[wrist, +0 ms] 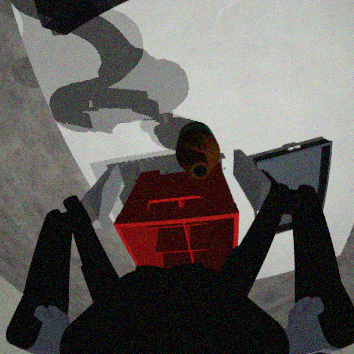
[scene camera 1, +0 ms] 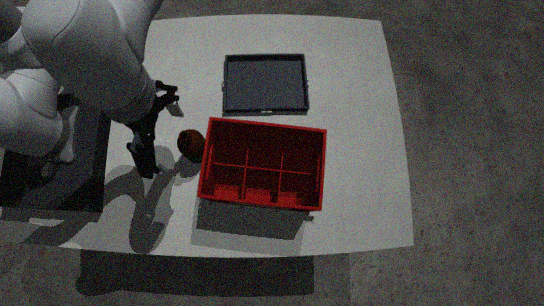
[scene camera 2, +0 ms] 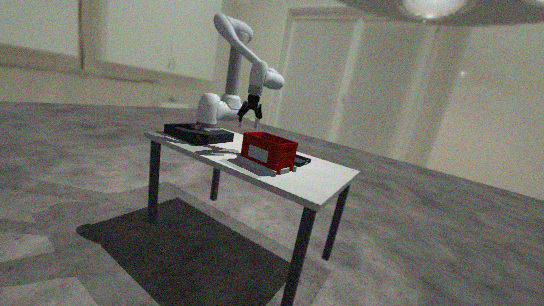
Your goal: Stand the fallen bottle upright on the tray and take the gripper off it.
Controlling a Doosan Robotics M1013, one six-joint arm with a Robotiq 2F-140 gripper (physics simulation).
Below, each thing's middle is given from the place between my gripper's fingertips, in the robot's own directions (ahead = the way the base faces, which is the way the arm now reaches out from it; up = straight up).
Right now the brown bottle (scene camera 1: 190, 143) is 30 mm ahead of my hand, 20 mm to the left of it and 100 mm below it.
